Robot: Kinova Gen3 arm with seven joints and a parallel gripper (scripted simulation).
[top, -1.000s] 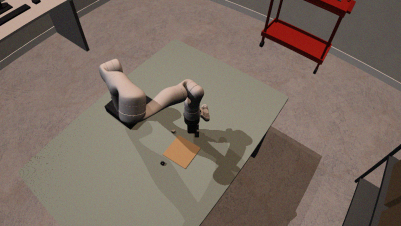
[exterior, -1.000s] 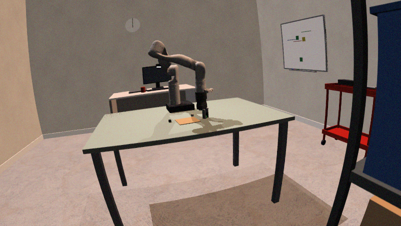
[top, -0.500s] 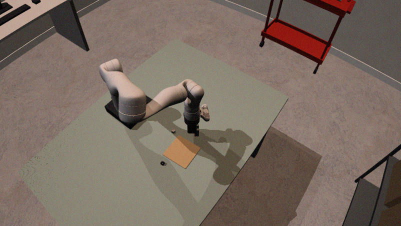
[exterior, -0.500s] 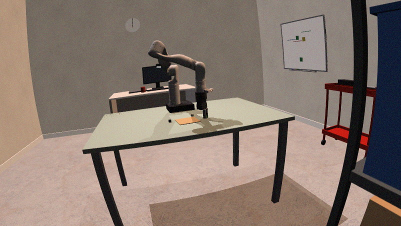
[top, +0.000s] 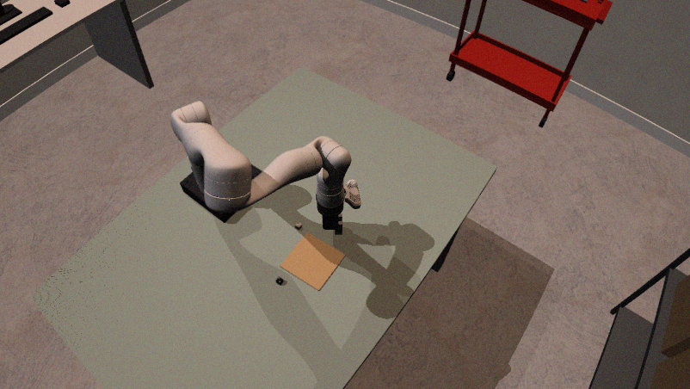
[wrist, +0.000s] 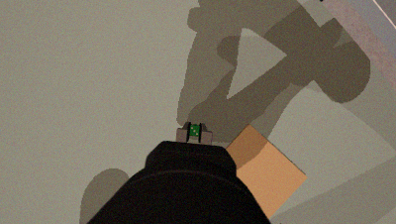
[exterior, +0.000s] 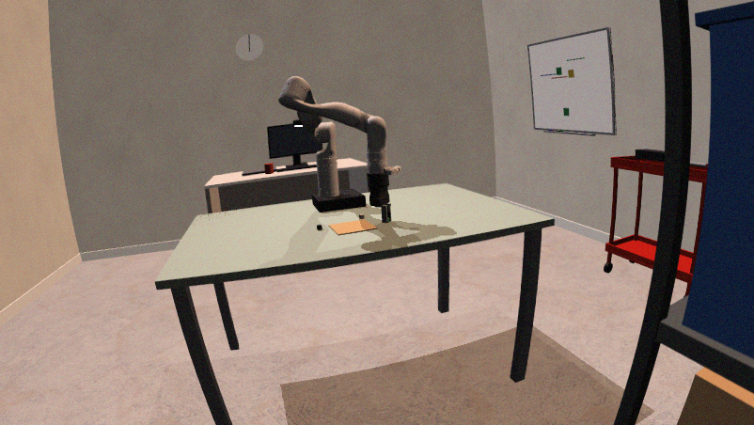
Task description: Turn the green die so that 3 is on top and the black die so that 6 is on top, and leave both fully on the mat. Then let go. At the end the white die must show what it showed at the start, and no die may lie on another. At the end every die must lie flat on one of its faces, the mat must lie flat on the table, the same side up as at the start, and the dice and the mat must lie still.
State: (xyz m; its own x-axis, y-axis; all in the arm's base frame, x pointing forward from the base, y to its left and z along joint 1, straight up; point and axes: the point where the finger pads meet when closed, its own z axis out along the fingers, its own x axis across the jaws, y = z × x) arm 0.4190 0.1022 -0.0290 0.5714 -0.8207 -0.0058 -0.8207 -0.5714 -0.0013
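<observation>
The orange mat lies 130 mm to the right of my hand, 20 mm below it and 10 mm behind it. The rest, counted from my hand: green die: 10 mm below; then white die: 110 mm behind, 60 mm to the right, 10 mm below; then black die: 240 mm to the right, 50 mm behind, 10 mm below.
</observation>
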